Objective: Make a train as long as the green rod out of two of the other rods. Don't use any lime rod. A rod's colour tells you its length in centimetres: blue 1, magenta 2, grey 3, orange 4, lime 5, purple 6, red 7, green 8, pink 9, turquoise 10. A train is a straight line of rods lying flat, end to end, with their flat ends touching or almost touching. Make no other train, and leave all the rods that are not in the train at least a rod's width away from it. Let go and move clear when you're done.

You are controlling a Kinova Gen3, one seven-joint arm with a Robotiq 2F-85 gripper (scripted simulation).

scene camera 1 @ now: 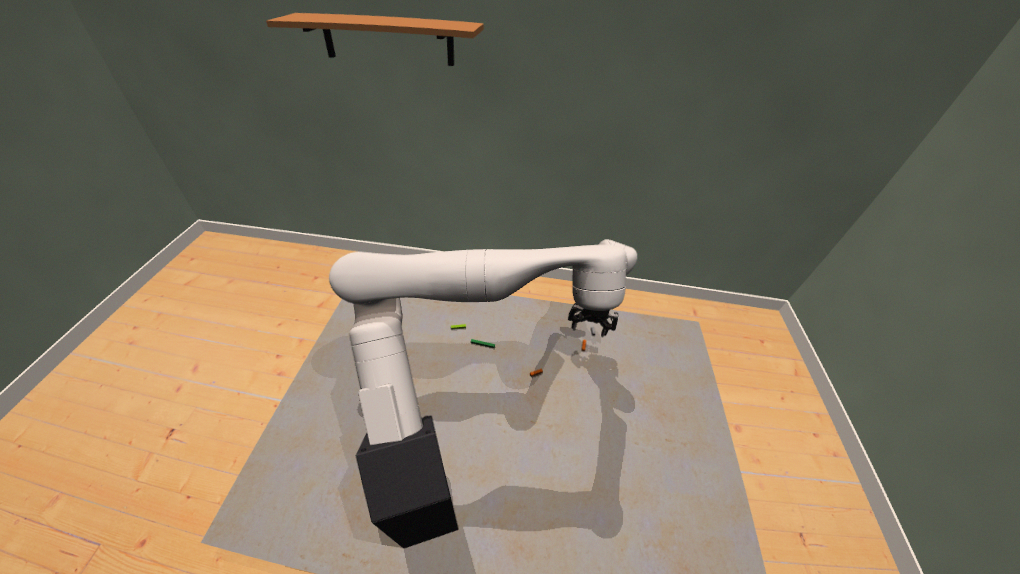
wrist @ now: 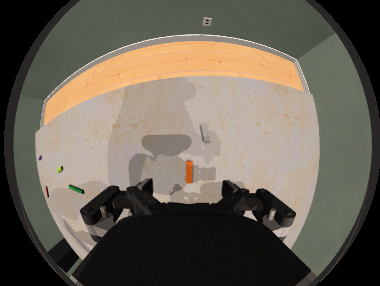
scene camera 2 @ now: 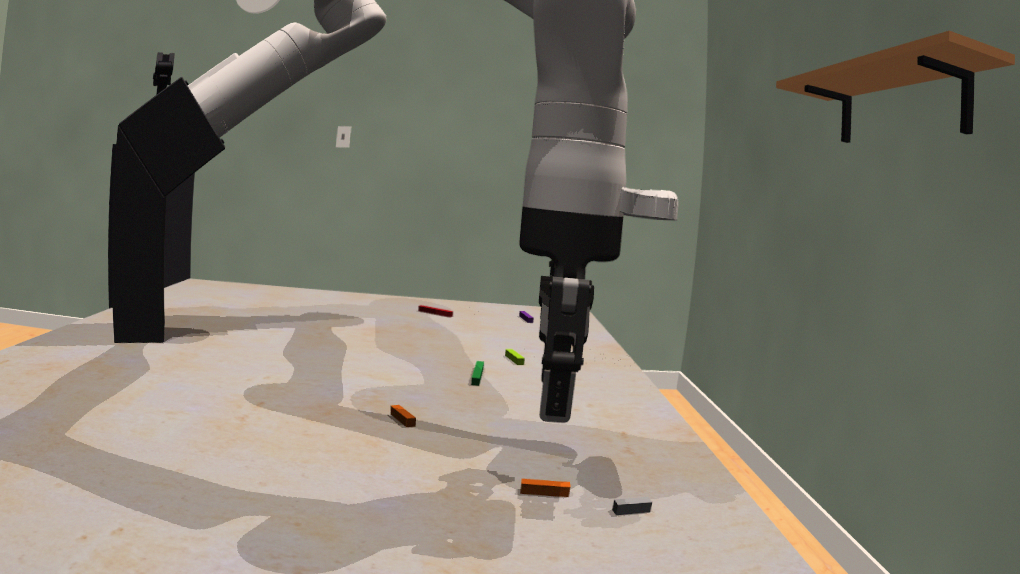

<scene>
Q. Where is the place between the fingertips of the gripper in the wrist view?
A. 187, 187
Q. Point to an orange rod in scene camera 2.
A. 528, 486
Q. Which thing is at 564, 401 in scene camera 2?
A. The gripper.
</scene>
